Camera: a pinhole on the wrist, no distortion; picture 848 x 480 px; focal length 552.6 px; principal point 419.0 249.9 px. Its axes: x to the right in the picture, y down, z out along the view. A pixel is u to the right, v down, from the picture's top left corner.
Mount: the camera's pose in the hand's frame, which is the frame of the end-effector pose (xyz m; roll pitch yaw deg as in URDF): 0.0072 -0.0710 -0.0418 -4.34 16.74 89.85
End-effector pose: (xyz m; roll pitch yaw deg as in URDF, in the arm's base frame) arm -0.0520 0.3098 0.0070 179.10 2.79 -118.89
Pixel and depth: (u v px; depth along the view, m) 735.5 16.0 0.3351
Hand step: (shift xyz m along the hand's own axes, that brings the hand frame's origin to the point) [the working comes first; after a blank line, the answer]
In the camera's frame: 0.1919 -0.1418 0.3351

0.1240 0.2118 0.2332
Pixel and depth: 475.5 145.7 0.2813
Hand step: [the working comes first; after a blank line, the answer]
In the camera's frame: 0.0288 -0.0530 0.2813

0.0391 0.0384 0.2224
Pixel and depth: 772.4 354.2 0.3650
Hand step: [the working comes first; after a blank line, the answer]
In the camera's frame: 0.2334 0.0689 0.3650

-0.0883 0.2561 0.2345
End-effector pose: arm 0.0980 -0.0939 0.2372 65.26 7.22 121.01
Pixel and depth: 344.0 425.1 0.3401
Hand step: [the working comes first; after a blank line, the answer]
In the camera's frame: -0.0462 0.1078 0.3401

-0.1259 -0.0195 0.2884
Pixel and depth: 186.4 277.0 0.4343
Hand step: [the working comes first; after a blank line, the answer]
In the camera's frame: -0.1828 0.0213 0.4343

-0.0470 -0.1216 0.4240
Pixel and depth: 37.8 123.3 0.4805
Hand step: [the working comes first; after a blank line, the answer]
In the camera's frame: -0.3315 -0.1101 0.4805

0.0801 -0.2482 0.5205
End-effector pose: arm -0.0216 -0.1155 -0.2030 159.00 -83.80 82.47
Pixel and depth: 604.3 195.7 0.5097
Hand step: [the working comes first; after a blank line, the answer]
In the camera's frame: 0.1709 -0.0500 0.5097

0.0193 0.2401 0.3993
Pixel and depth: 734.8 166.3 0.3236
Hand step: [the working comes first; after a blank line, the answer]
In the camera's frame: 0.1849 -0.0490 0.3236

0.0322 0.2000 0.2175
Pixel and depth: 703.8 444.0 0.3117
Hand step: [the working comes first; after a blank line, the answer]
In the camera's frame: 0.1606 0.1095 0.3117

-0.1249 0.1703 0.2016
